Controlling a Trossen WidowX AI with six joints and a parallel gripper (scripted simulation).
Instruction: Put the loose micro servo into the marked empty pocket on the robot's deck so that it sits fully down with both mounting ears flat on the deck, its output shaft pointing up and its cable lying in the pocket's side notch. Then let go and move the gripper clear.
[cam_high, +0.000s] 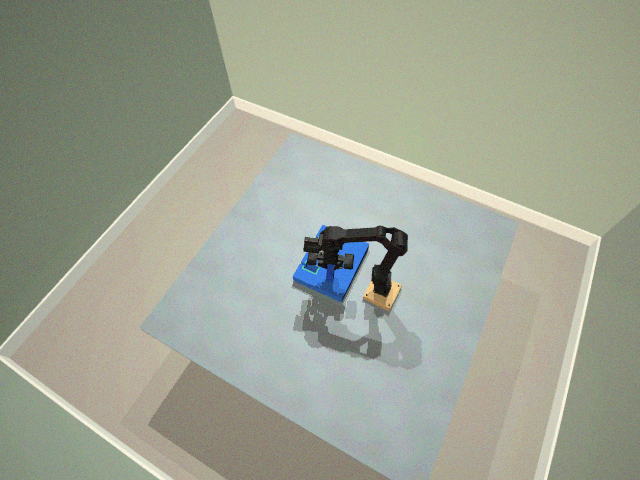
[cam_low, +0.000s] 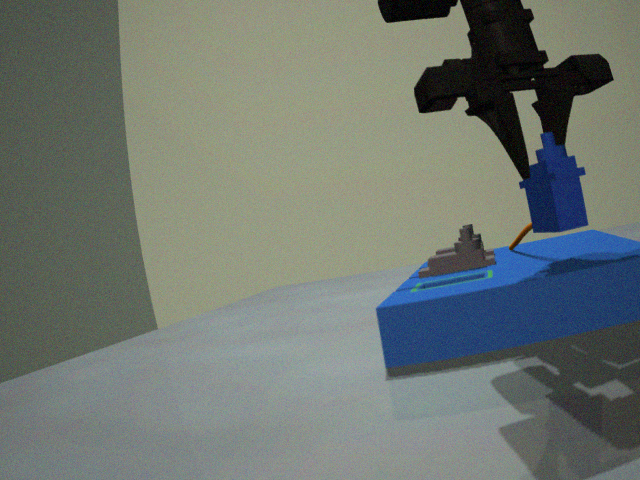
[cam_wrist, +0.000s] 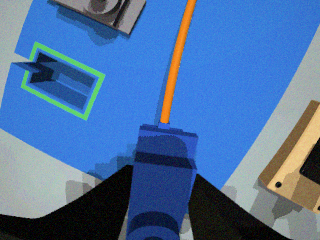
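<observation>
Right now my gripper tip is 100 mm above the blue deck, 70 mm to the left of it and 10 mm past it.
</observation>
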